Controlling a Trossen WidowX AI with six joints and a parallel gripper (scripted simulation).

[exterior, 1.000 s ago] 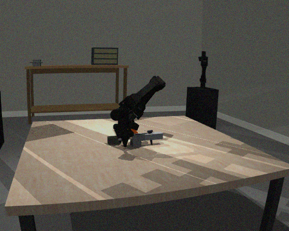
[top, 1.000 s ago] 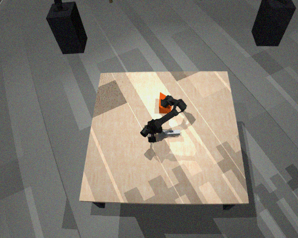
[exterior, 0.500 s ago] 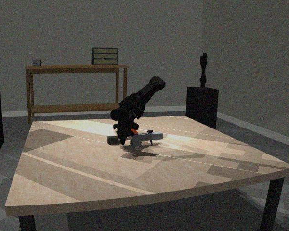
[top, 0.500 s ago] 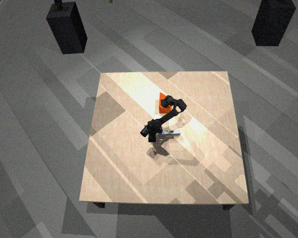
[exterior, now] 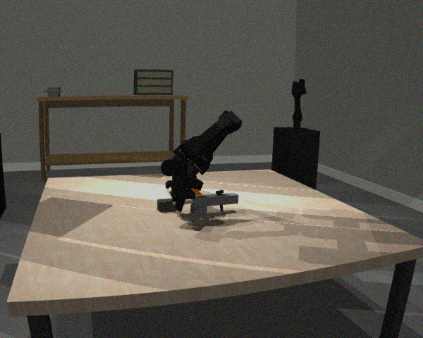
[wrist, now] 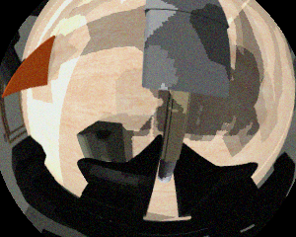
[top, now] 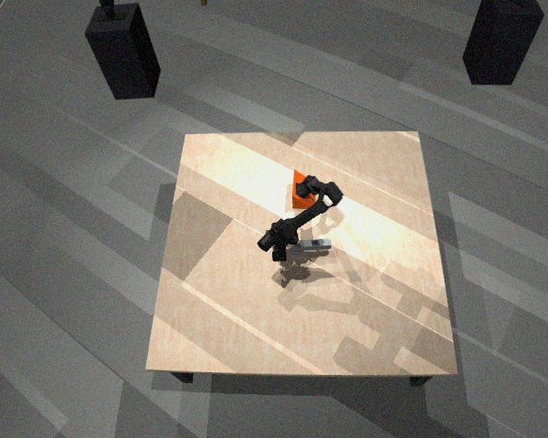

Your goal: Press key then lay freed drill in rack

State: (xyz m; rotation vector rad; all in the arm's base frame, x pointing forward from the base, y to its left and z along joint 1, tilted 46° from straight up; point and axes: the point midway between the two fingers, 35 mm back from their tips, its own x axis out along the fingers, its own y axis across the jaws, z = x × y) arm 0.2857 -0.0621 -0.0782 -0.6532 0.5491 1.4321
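Now: gripper tip 7 cm past the dark box and 3 cm to the left of it. The rest, counted from my gripper tip: grey block 1 cm behind, 14 cm to the left, 3 cm above; then black key 1 cm behind, 16 cm to the left, 4 cm above.
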